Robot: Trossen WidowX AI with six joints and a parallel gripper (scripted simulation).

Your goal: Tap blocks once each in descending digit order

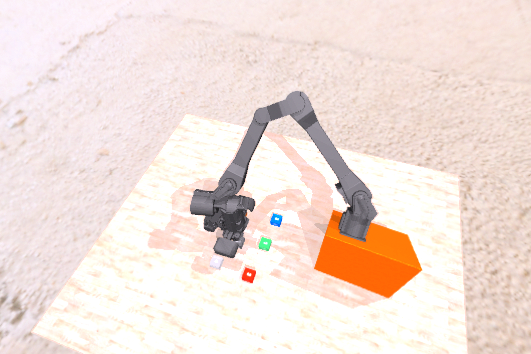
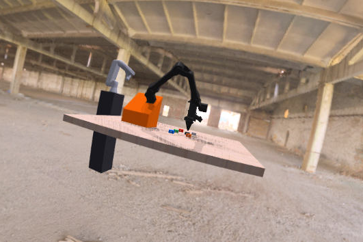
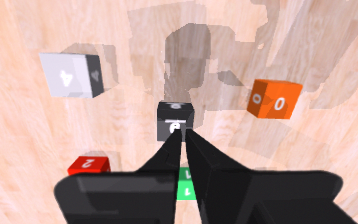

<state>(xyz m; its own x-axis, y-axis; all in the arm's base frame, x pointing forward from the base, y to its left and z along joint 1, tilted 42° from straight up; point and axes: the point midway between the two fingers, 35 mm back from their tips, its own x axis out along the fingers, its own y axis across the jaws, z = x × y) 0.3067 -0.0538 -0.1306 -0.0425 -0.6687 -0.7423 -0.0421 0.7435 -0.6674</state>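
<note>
My gripper tip is 2 cm above the dark grey block and 1 cm to the right of it. Also, from my gripper tip: red block (9 cm to the left, 7 cm behind, 2 cm below); then green block (8 cm behind, 2 cm to the right, 2 cm below); then orange block (8 cm to the right, 3 cm ahead, 2 cm below).
</note>
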